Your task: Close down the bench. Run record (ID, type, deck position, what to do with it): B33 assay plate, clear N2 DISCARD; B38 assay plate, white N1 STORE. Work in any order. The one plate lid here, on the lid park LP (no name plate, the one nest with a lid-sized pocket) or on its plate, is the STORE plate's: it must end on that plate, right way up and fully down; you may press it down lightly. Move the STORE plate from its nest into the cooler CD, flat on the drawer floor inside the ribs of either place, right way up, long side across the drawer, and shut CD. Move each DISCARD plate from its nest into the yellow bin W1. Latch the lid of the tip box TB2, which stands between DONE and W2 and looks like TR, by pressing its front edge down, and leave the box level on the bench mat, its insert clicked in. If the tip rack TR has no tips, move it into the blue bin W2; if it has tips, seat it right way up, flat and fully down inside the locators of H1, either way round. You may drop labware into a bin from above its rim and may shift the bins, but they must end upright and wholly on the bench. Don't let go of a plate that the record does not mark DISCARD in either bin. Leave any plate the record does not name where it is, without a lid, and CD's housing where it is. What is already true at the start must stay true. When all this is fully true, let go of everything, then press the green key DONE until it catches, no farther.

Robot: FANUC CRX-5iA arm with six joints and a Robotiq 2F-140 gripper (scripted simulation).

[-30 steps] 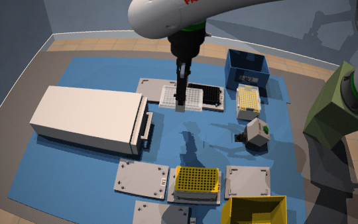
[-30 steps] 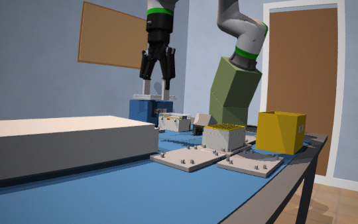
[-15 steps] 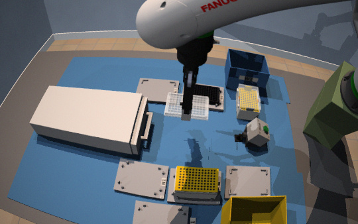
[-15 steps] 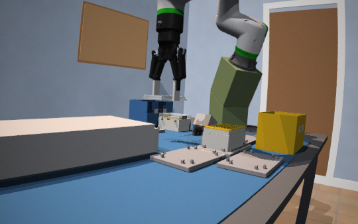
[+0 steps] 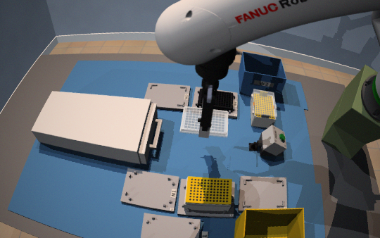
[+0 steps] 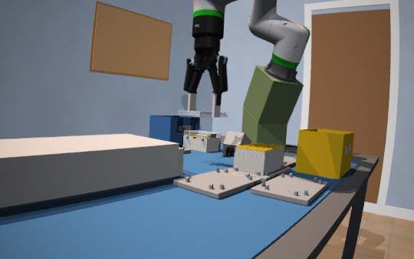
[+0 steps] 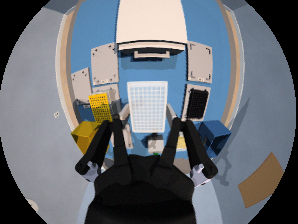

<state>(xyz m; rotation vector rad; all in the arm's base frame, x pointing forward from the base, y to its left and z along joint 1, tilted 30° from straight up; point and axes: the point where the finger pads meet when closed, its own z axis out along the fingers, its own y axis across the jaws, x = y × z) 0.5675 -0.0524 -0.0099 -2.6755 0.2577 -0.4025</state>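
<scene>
The tip rack TR lies 20 mm behind my hand, 170 mm to the left of it and 110 mm below it. Also, from my hand: green key DONE (270 mm behind, 100 mm below); clear plate (20 mm below); black plate (60 mm behind, 200 mm to the right, 150 mm below).
</scene>
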